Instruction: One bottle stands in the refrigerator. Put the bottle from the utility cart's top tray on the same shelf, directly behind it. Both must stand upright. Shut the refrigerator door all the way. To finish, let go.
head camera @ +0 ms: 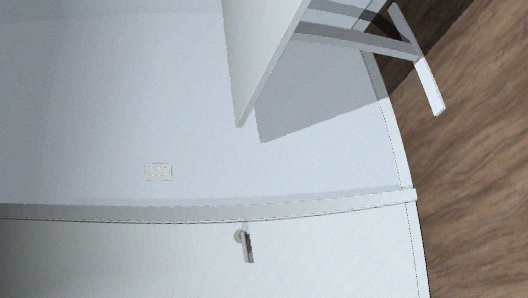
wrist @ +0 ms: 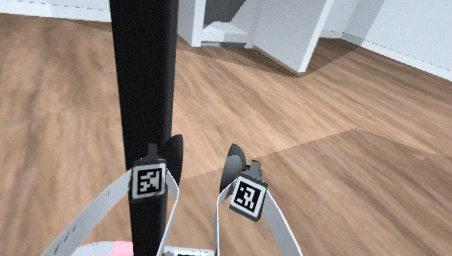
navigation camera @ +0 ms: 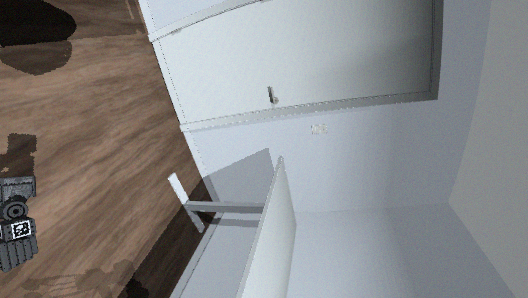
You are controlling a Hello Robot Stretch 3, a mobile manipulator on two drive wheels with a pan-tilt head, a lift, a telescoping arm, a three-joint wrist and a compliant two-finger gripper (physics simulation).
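Places are measured from the robot's base along level axes (x right, y back, z down), in millimetres.
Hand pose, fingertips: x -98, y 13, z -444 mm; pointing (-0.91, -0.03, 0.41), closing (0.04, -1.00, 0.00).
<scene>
After its pixels a point has its place.
No bottle, utility cart or refrigerator shelf shows clearly in any view. My gripper (wrist: 204, 157) {x -98, y 13, z -444 mm} appears in the wrist view, low over the wooden floor, with its two fingers apart and nothing between them. The black mast (wrist: 145, 88) of the robot stands right behind the left finger. Far ahead in the wrist view stands a white boxy unit (wrist: 224, 32) with an angled white panel (wrist: 291, 32) beside it; I cannot tell whether it is the refrigerator.
The head view is filled by a white wall with a small plate (head camera: 158, 171) {x 1582, y -202, z -1219 mm} and a white door panel with a short handle (head camera: 244, 246) {x 1375, y -460, z -928 mm}. A white slab on a bar frame (head camera: 258, 55) juts out from the wall, and it also shows in the navigation view (navigation camera: 270, 230). Wood floor (head camera: 473, 167) {x 1060, y -174, z 0 mm} lies to the right.
</scene>
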